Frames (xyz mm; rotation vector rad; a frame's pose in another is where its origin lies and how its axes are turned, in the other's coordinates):
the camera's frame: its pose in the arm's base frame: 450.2 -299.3 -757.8 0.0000 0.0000 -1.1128
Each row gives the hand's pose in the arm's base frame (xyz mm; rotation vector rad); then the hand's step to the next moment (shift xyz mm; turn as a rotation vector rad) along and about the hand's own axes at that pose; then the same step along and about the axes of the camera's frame.
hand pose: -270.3 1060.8 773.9 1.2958 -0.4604 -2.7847
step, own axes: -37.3 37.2 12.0 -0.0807 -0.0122 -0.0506
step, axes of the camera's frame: 29.2 -1.2 45.4 0.0302 0.0874 0.0257
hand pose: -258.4 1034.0 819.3 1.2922 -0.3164 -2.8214
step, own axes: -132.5 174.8 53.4 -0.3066 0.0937 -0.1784
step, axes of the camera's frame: 148.6 -33.4 166.6 0.2272 0.2553 0.1336
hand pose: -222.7 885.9 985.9 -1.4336 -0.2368 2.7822
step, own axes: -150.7 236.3 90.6 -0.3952 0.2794 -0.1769
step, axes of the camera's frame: 243.3 -86.3 141.9 0.4254 0.2275 0.1811
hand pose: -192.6 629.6 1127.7 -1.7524 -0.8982 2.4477
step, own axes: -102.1 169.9 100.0 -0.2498 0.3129 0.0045
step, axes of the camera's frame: 199.2 -91.7 34.5 0.3922 0.0188 0.0787
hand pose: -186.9 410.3 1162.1 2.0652 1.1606 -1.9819
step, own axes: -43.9 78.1 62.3 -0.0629 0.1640 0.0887
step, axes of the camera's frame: 95.0 -53.2 -7.3 0.1819 -0.0671 -0.0336
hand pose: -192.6 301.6 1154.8 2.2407 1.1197 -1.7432
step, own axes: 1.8 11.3 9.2 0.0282 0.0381 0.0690
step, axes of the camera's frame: 10.3 -5.8 -8.7 0.0289 -0.0486 -0.0617
